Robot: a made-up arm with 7 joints. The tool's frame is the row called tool. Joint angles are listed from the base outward.
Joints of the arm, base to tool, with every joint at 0 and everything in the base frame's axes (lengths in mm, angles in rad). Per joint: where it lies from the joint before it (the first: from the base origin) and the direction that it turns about. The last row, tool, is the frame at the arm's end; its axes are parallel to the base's.
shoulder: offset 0 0 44 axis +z
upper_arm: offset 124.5 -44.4 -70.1 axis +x
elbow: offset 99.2 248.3 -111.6 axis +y
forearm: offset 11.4 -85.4 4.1 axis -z
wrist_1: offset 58.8 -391.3 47 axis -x
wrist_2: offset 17.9 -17.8 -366 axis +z
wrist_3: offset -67.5 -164.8 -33 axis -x
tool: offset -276.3 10 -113.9
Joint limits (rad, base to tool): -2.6..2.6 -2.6..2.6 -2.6..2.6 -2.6..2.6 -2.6..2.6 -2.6..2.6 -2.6..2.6
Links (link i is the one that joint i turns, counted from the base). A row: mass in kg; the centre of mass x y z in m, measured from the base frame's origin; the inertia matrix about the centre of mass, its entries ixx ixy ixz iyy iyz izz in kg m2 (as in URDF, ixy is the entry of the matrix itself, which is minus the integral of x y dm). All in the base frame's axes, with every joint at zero. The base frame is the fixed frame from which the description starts. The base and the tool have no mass.
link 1: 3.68; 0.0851 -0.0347 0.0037; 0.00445 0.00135 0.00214 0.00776 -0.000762 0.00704
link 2: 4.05; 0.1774 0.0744 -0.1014; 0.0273 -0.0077 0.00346 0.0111 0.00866 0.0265
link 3: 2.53; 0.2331 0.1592 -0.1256; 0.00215 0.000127 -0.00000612 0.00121 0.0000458 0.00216
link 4: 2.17; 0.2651 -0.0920 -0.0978; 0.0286 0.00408 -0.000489 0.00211 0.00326 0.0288
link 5: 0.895; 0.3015 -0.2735 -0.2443; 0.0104 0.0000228 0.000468 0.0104 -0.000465 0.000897
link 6: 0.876; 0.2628 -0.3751 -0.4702; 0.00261 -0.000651 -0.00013 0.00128 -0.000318 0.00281
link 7: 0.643; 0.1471 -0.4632 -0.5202; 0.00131 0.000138 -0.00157 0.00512 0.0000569 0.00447
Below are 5 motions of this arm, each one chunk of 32 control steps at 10 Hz.
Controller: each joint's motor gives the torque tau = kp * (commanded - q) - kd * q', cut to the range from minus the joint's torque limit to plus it. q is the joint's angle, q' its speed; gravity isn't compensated. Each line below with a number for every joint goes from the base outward.
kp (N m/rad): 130 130 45 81 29 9.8 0.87
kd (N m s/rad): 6.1 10 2.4 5.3 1.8 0.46 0.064
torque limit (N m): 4.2 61 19 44 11 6.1 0.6
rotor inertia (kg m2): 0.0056 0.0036 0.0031 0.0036 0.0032 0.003 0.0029
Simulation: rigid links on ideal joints. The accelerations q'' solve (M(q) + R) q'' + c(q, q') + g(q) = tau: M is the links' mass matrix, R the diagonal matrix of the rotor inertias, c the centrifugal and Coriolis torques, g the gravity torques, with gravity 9.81 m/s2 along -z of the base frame. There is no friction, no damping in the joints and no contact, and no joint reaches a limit. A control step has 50 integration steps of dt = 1/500 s. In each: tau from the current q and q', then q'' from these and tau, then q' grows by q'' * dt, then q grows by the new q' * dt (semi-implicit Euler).
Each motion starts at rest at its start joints. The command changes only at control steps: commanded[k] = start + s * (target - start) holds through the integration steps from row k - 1 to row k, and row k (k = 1, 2, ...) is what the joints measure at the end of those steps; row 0 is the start. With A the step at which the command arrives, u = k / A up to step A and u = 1 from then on. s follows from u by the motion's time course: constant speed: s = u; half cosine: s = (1 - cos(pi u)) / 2; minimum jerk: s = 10 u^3 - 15 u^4 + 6 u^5; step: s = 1 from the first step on.
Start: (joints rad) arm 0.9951 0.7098 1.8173 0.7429 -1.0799 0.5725 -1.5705
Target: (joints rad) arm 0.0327 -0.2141 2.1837 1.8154 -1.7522 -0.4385 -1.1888
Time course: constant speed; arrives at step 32
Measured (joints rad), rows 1 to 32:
1: 0.9775 0.6256 1.8271 0.6932 -1.1015 0.6730 -1.5916
2: 0.9426 0.5724 1.7929 0.6964 -1.1479 0.7694 -1.5709
3: 0.8996 0.5377 1.7883 0.7314 -1.2086 0.7535 -1.4709
4: 0.8660 0.5065 1.8174 0.7724 -1.2564 0.6630 -1.4025
5: 0.8417 0.4772 1.8520 0.8121 -1.2828 0.5827 -1.4132
6: 0.8165 0.4482 1.8752 0.8488 -1.3033 0.5410 -1.4382
7: 0.7861 0.4184 1.8888 0.8842 -1.3300 0.5152 -1.4258
8: 0.7533 0.3877 1.9015 0.9201 -1.3634 0.4803 -1.3878
9: 0.7219 0.3569 1.9186 0.9571 -1.3983 0.4319 -1.3558
10: 0.6926 0.3263 1.9390 0.9951 -1.4299 0.3786 -1.3407
11: 0.6636 0.2959 1.9595 1.0334 -1.4576 0.3276 -1.3320
12: 0.6338 0.2654 1.9788 1.0716 -1.4831 0.2798 -1.3196
13: 0.6035 0.2349 1.9973 1.1098 -1.5077 0.2325 -1.3034
14: 0.5732 0.2044 2.0161 1.1482 -1.5322 0.1836 -1.2879
15: 0.5432 0.1740 2.0352 1.1868 -1.5564 0.1334 -1.2746
16: 0.5133 0.1435 2.0545 1.2257 -1.5798 0.0833 -1.2624
17: 0.4835 0.1132 2.0736 1.2647 -1.6022 0.0343 -1.2501
18: 0.4535 0.0830 2.0924 1.3038 -1.6236 -0.0134 -1.2374
19: 0.4234 0.0529 2.1109 1.3428 -1.6440 -0.0599 -1.2248
20: 0.3934 0.0229 2.1291 1.3818 -1.6638 -0.1055 -1.2123
21: 0.3635 -0.0068 2.1471 1.4209 -1.6833 -0.1500 -1.2000
22: 0.3335 -0.0364 2.1648 1.4599 -1.7024 -0.1934 -1.1877
23: 0.3035 -0.0659 2.1821 1.4988 -1.7212 -0.2355 -1.1754
24: 0.2735 -0.0951 2.1990 1.5377 -1.7396 -0.2763 -1.1631
25: 0.2435 -0.1241 2.2156 1.5764 -1.7578 -0.3158 -1.1508
26: 0.2135 -0.1529 2.2318 1.6150 -1.7759 -0.3541 -1.1385
27: 0.1835 -0.1815 2.2475 1.6535 -1.7939 -0.3912 -1.1262
28: 0.1534 -0.2098 2.2629 1.6919 -1.8120 -0.4273 -1.1139
29: 0.1234 -0.2380 2.2779 1.7301 -1.8301 -0.4624 -1.1018
30: 0.0934 -0.2659 2.2925 1.7681 -1.8483 -0.4967 -1.0897
31: 0.0633 -0.2936 2.3068 1.8060 -1.8668 -0.5300 -1.0777
32: 0.0332 -0.3211 2.3207 1.8437 -1.8854 -0.5627 -1.0658

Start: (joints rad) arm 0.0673 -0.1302 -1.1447 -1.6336 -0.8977 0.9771 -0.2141
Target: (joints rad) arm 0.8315 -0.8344 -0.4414 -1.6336 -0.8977 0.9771 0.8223
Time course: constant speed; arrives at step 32
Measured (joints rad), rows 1 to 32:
1: 0.0878 -0.2173 -1.0929 -1.6435 -0.8997 0.9790 -0.1776
2: 0.1149 -0.3004 -0.9490 -1.6980 -0.9298 1.0329 -0.1116
3: 0.1390 -0.3488 -0.8155 -1.7308 -0.9687 1.1140 -0.0216
4: 0.1573 -0.3753 -0.7738 -1.7366 -0.9942 1.1327 0.0262
5: 0.1785 -0.3868 -0.7987 -1.7247 -0.9790 1.0876 0.0105
6: 0.2049 -0.3940 -0.8295 -1.7111 -0.9325 1.0411 0.0071
7: 0.2335 -0.4048 -0.8344 -1.7047 -0.8962 1.0326 0.0515
8: 0.2626 -0.4217 -0.8103 -1.7074 -0.8926 1.0537 0.1132
9: 0.2899 -0.4437 -0.7681 -1.7159 -0.9108 1.0819 0.1558
10: 0.3130 -0.4675 -0.7250 -1.7238 -0.9289 1.0992 0.1767
11: 0.3323 -0.4898 -0.6939 -1.7262 -0.9322 1.0975 0.1916
12: 0.3509 -0.5096 -0.6753 -1.7234 -0.9192 1.0826 0.2121
13: 0.3720 -0.5276 -0.6616 -1.7196 -0.8998 1.0685 0.2416
14: 0.3966 -0.5449 -0.6463 -1.7182 -0.8857 1.0652 0.2780
15: 0.4238 -0.5622 -0.6268 -1.7201 -0.8818 1.0732 0.3158
16: 0.4513 -0.5799 -0.6040 -1.7237 -0.8842 1.0854 0.3508
17: 0.4770 -0.5981 -0.5807 -1.7269 -0.8867 1.0939 0.3816
18: 0.5003 -0.6168 -0.5587 -1.7281 -0.8848 1.0950 0.4094
19: 0.5220 -0.6358 -0.5381 -1.7277 -0.8785 1.0908 0.4364
20: 0.5437 -0.6547 -0.5179 -1.7270 -0.8705 1.0862 0.4645
21: 0.5664 -0.6733 -0.4975 -1.7269 -0.8640 1.0848 0.4944
22: 0.5905 -0.6914 -0.4771 -1.7277 -0.8604 1.0873 0.5254
23: 0.6154 -0.7090 -0.4570 -1.7291 -0.8585 1.0916 0.5567
24: 0.6404 -0.7264 -0.4376 -1.7304 -0.8567 1.0952 0.5878
25: 0.6649 -0.7440 -0.4187 -1.7313 -0.8538 1.0970 0.6186
26: 0.6887 -0.7617 -0.3999 -1.7317 -0.8498 1.0971 0.6491
27: 0.7121 -0.7797 -0.3807 -1.7320 -0.8456 1.0969 0.6791
28: 0.7354 -0.7977 -0.3611 -1.7324 -0.8420 1.0972 0.7087
29: 0.7588 -0.8156 -0.3414 -1.7329 -0.8393 1.0984 0.7380
30: 0.7825 -0.8333 -0.3220 -1.7336 -0.8371 1.1000 0.7674
31: 0.8065 -0.8509 -0.3030 -1.7342 -0.8350 1.1017 0.7972
32: 0.8305 -0.8683 -0.2846 -1.7347 -0.8325 1.1030 0.8274

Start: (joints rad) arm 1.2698 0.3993 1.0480 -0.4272 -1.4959 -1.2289 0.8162
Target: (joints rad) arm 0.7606 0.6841 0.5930 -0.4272 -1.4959 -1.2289 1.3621
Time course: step
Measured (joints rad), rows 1 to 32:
1: 1.2277 0.5165 0.7537 -0.4642 -1.4277 -1.3053 1.0724
2: 1.1518 0.5826 0.6527 -0.4733 -1.3906 -1.0515 1.4785
3: 1.0354 0.5750 0.6519 -0.4653 -1.2748 -0.9576 1.6057
4: 0.8798 0.5609 0.6488 -0.4624 -1.2085 -0.9182 1.4937
5: 0.7158 0.5530 0.6264 -0.4522 -1.2131 -0.9201 1.4314
6: 0.5930 0.5510 0.6246 -0.4406 -1.2506 -0.9704 1.4293
7: 0.5107 0.5546 0.6392 -0.4374 -1.2917 -1.0341 1.4474
8: 0.4723 0.5575 0.6477 -0.4372 -1.3230 -1.0735 1.4762
9: 0.4768 0.5587 0.6499 -0.4377 -1.3333 -1.0796 1.4994
10: 0.5244 0.5582 0.6479 -0.4382 -1.3244 -1.0627 1.5032
11: 0.6158 0.5567 0.6432 -0.4390 -1.3070 -1.0379 1.4908
12: 0.7435 0.5574 0.6426 -0.4446 -1.2897 -1.0184 1.4725
13: 0.8417 0.5653 0.6566 -0.4596 -1.2713 -1.0046 1.4643
14: 0.9022 0.5666 0.6582 -0.4603 -1.2656 -0.9993 1.4773
15: 0.9204 0.5661 0.6581 -0.4583 -1.2675 -1.0040 1.4768
16: 0.8941 0.5663 0.6591 -0.4579 -1.2727 -1.0125 1.4718
17: 0.8236 0.5667 0.6593 -0.4586 -1.2782 -1.0195 1.4723
18: 0.7421 0.5610 0.6466 -0.4480 -1.2892 -1.0234 1.4863
19: 0.6993 0.5555 0.6397 -0.4375 -1.2982 -1.0302 1.4820
20: 0.6961 0.5555 0.6428 -0.4368 -1.3003 -1.0356 1.4745
21: 0.7343 0.5566 0.6445 -0.4391 -1.3001 -1.0355 1.4775
22: 0.7745 0.5626 0.6550 -0.4506 -1.2911 -1.0302 1.4753
23: 0.7845 0.5664 0.6601 -0.4570 -1.2811 -1.0197 1.4813
24: 0.7712 0.5641 0.6543 -0.4534 -1.2774 -1.0115 1.4847
25: 0.7555 0.5602 0.6474 -0.4469 -1.2794 -1.0114 1.4782
26: 0.7509 0.5586 0.6460 -0.4439 -1.2839 -1.0176 1.4713
27: 0.7560 0.5597 0.6489 -0.4453 -1.2879 -1.0247 1.4715
28: 0.7625 0.5616 0.6521 -0.4480 -1.2898 -1.0282 1.4771
29: 0.7645 0.5624 0.6531 -0.4493 -1.2894 -1.0274 1.4815
30: 0.7625 0.5620 0.6521 -0.4487 -1.2879 -1.0243 1.4816
31: 0.7598 0.5612 0.6506 -0.4476 -1.2862 -1.0215 1.4788
32: 0.7590 0.5607 0.6499 -0.4471 -1.2852 -1.0202 1.4764

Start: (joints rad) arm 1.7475 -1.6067 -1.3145 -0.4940 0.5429 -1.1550 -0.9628
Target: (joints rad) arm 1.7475 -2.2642 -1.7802 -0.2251 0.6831 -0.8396 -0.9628
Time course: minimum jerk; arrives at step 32
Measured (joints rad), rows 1 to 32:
1: 1.7401 -1.5855 -1.3289 -0.5424 0.4784 -1.1998 -0.9833
2: 1.7507 -1.5890 -1.3194 -0.6001 0.3702 -1.3547 -1.0822
3: 1.7563 -1.5953 -1.3151 -0.6385 0.2888 -1.4641 -1.1905
4: 1.7512 -1.6007 -1.3214 -0.6394 0.2703 -1.4674 -1.2238
5: 1.7434 -1.6061 -1.3262 -0.6168 0.3048 -1.4020 -1.1811
6: 1.7398 -1.6138 -1.3316 -0.5925 0.3505 -1.3325 -1.1166
7: 1.7406 -1.6264 -1.3456 -0.5780 0.3767 -1.2985 -1.0852
8: 1.7439 -1.6454 -1.3668 -0.5751 0.3807 -1.3002 -1.1005
9: 1.7472 -1.6699 -1.3902 -0.5782 0.3748 -1.3134 -1.1360
10: 1.7487 -1.6981 -1.4142 -0.5792 0.3729 -1.3161 -1.1617
11: 1.7480 -1.7283 -1.4386 -0.5734 0.3810 -1.3010 -1.1676
12: 1.7466 -1.7599 -1.4635 -0.5615 0.3969 -1.2734 -1.1609
13: 1.7456 -1.7929 -1.4895 -0.5472 0.4148 -1.2435 -1.1526
14: 1.7455 -1.8280 -1.5172 -0.5339 0.4307 -1.2176 -1.1497
15: 1.7459 -1.8652 -1.5465 -0.5229 0.4440 -1.1963 -1.1527
16: 1.7464 -1.9040 -1.5765 -0.5136 0.4562 -1.1764 -1.1580
17: 1.7469 -1.9434 -1.6063 -0.5048 0.4690 -1.1551 -1.1618
18: 1.7475 -1.9823 -1.6349 -0.4956 0.4828 -1.1314 -1.1624
19: 1.7480 -2.0199 -1.6619 -0.4857 0.4971 -1.1067 -1.1606
20: 1.7485 -2.0556 -1.6869 -0.4757 0.5105 -1.0826 -1.1579
21: 1.7488 -2.0891 -1.7097 -0.4659 0.5221 -1.0607 -1.1553
22: 1.7488 -2.1200 -1.7301 -0.4569 0.5318 -1.0417 -1.1533
23: 1.7487 -2.1480 -1.7481 -0.4487 0.5396 -1.0254 -1.1517
24: 1.7485 -2.1727 -1.7636 -0.4415 0.5459 -1.0114 -1.1501
25: 1.7483 -2.1937 -1.7766 -0.4351 0.5513 -0.9993 -1.1485
26: 1.7483 -2.2110 -1.7871 -0.4298 0.5558 -0.9892 -1.1467
27: 1.7483 -2.2247 -1.7952 -0.4255 0.5595 -0.9809 -1.1450
28: 1.7484 -2.2347 -1.8010 -0.4224 0.5624 -0.9747 -1.1435
29: 1.7484 -2.2415 -1.8047 -0.4202 0.5642 -0.9707 -1.1425
30: 1.7484 -2.2455 -1.8066 -0.4189 0.5651 -0.9685 -1.1419
31: 1.7482 -2.2472 -1.8071 -0.4182 0.5652 -0.9680 -1.1417
32: 1.7480 -2.2475 -1.8068 -0.4176 0.5647 -0.9685 -1.1418

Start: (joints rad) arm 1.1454 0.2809 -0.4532 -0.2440 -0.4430 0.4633 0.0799
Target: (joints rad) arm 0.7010 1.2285 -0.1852 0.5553 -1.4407 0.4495 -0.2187
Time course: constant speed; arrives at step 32
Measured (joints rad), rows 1 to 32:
1: 1.1518 0.2585 -0.3749 -0.2037 -0.4354 0.5242 0.1152
2: 1.1328 0.2713 -0.3016 -0.1529 -0.4077 0.4319 0.1675
3: 1.0919 0.2933 -0.2704 -0.0992 -0.4115 0.3613 0.1158
4: 1.0627 0.3171 -0.2756 -0.0637 -0.4342 0.3585 0.0637
5: 1.0580 0.3446 -0.2965 -0.0512 -0.4614 0.4043 0.0731
6: 1.0624 0.3746 -0.3150 -0.0463 -0.4930 0.4544 0.1165
7: 1.0580 0.4050 -0.3198 -0.0322 -0.5280 0.4719 0.1365
8: 1.0426 0.4335 -0.3101 -0.0053 -0.5550 0.4536 0.1167
9: 1.0229 0.4588 -0.2954 0.0266 -0.5679 0.4281 0.0885
10: 1.0048 0.4824 -0.2874 0.0547 -0.5749 0.4230 0.0838
11: 0.9896 0.5065 -0.2891 0.0762 -0.5872 0.4394 0.1030
12: 0.9761 0.5323 -0.2944 0.0948 -0.6086 0.4598 0.1243
13: 0.9630 0.5596 -0.2958 0.1149 -0.6358 0.4697 0.1303
14: 0.9502 0.5875 -0.2912 0.1378 -0.6631 0.4675 0.1208
15: 0.9377 0.6150 -0.2839 0.1617 -0.6874 0.4624 0.1077
16: 0.9247 0.6419 -0.2782 0.1848 -0.7094 0.4631 0.1015
17: 0.9106 0.6682 -0.2754 0.2065 -0.7314 0.4707 0.1042
18: 0.8955 0.6945 -0.2738 0.2276 -0.7546 0.4808 0.1107
19: 0.8807 0.7211 -0.2713 0.2490 -0.7794 0.4887 0.1146
20: 0.8667 0.7482 -0.2670 0.2710 -0.8055 0.4929 0.1134
21: 0.8536 0.7758 -0.2614 0.2932 -0.8326 0.4954 0.1083
22: 0.8405 0.8036 -0.2558 0.3153 -0.8607 0.4983 0.1021
23: 0.8269 0.8315 -0.2506 0.3372 -0.8897 0.5031 0.0969
24: 0.8127 0.8594 -0.2458 0.3590 -0.9193 0.5093 0.0931
25: 0.7984 0.8874 -0.2408 0.3808 -0.9497 0.5158 0.0897
26: 0.7844 0.9157 -0.2353 0.4028 -0.9810 0.5216 0.0853
27: 0.7706 0.9444 -0.2291 0.4250 -1.0134 0.5265 0.0790
28: 0.7570 0.9734 -0.2226 0.4472 -1.0470 0.5311 0.0707
29: 0.7433 1.0027 -0.2159 0.4695 -1.0818 0.5359 0.0612
30: 0.7294 1.0323 -0.2091 0.4919 -1.1180 0.5412 0.0510
31: 0.7154 1.0623 -0.2023 0.5144 -1.1554 0.5468 0.0401
32: 0.7014 1.0926 -0.1951 0.5370 -1.1941 0.5523 0.0282

